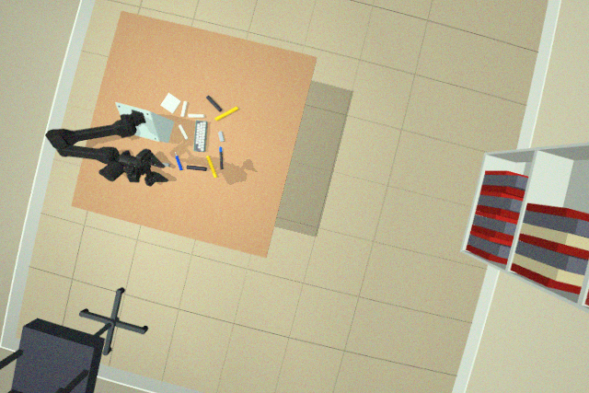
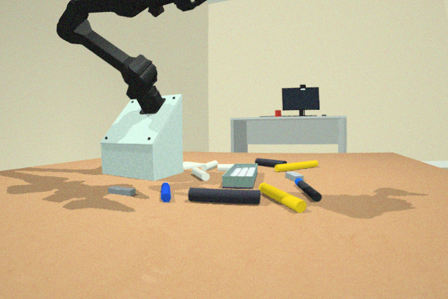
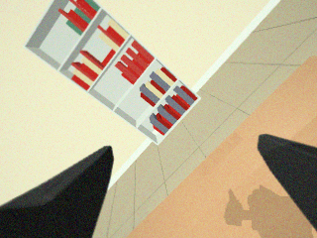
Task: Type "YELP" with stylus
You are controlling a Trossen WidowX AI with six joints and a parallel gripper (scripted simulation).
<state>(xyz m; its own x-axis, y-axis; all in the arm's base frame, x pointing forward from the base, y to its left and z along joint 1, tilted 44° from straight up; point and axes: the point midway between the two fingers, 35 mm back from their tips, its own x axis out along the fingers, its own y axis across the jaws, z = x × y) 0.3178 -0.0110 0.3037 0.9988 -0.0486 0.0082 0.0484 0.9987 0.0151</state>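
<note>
Now: the blue stylus 390 mm below my gripper tip, 190 mm behind it and 40 mm to the left of it. Also, from my gripper tip: grey block (390 mm below, 260 mm behind, 20 mm to the right); then blue-banded marker (390 mm below, 150 mm to the left, 70 mm ahead); then yellow rod (400 mm to the left, 390 mm below, 30 mm ahead).
</note>
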